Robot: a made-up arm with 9 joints.
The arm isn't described. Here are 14 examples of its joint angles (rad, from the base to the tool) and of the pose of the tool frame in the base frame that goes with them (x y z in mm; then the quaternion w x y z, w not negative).
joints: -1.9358 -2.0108 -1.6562 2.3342 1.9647 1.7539 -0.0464 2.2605 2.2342
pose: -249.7 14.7 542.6 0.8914 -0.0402 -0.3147 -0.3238
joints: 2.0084 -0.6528 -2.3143 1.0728 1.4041 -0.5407 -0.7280 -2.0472 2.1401
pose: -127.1 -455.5 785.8 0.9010 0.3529 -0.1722 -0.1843
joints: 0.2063 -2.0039 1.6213 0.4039 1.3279 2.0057 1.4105 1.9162 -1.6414
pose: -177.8 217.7 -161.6 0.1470 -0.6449 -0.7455 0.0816
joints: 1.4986 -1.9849 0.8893 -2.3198 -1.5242 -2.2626 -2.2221 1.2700 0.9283
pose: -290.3 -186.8 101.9 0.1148 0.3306 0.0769 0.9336
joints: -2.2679 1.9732 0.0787 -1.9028 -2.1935 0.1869 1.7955 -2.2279 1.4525
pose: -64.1 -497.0 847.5 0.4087 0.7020 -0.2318 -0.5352
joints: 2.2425 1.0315 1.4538 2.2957 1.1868 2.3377 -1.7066 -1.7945 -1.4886
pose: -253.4 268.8 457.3 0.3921 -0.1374 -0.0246 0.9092
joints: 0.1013 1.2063 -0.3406 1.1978 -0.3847 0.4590 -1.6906 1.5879 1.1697
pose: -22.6 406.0 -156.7 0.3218 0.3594 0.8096 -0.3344
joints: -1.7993 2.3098 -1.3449 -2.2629 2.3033 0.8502 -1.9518 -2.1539 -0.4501
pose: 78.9 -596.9 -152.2 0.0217 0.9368 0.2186 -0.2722
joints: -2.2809 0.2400 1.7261 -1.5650 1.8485 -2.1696 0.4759 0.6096 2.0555
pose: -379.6 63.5 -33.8 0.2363 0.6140 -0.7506 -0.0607
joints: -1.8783 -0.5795 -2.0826 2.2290 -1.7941 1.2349 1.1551 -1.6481 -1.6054
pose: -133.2 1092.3 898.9 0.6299 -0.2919 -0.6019 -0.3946
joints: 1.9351 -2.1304 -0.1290 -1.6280 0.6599 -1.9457 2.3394 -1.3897 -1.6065
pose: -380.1 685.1 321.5 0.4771 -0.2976 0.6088 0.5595
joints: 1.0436 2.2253 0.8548 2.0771 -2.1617 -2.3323 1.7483 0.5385 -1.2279
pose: -133.1 642.9 834.0 0.2511 -0.6974 -0.3614 -0.5657
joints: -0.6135 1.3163 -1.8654 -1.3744 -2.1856 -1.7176 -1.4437 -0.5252 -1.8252
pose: 191.5 395.2 -376.9 0.9169 -0.3277 0.1144 -0.1969
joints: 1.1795 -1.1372 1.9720 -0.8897 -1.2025 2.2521 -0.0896 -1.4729 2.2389
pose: -109.6 344.7 -463.1 0.7517 0.2312 -0.5965 -0.1601
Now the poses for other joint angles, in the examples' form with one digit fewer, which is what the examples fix.
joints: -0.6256 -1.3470 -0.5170 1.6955 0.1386 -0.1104 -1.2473 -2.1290 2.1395
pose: 779 798 35 0.012 -0.628 -0.423 -0.652
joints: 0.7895 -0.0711 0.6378 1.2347 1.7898 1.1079 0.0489 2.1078 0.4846
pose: -91 -369 -40 0.122 0.453 0.676 -0.568
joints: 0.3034 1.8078 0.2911 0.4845 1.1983 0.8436 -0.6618 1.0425 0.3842
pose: 46 -251 363 0.542 0.512 -0.051 0.665
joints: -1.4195 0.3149 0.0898 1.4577 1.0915 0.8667 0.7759 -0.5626 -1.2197
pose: -236 -173 680 0.658 0.080 -0.616 -0.425
